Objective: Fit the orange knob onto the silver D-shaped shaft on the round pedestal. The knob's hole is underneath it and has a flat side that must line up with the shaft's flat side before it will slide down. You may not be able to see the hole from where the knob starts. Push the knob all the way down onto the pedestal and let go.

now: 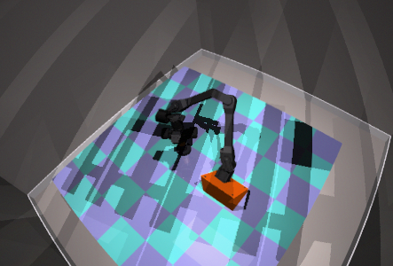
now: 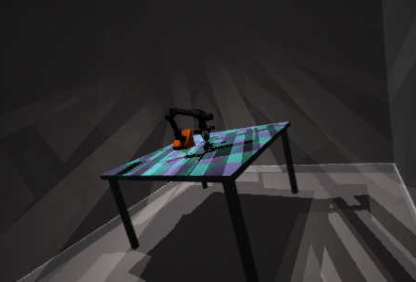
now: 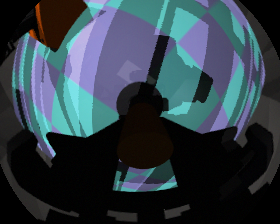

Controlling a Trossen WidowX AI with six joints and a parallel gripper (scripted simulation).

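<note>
Now: gripper tip 3 cm below the orange knob. Also, from my gripper tip: dark round pedestal: 4 cm below.
</note>
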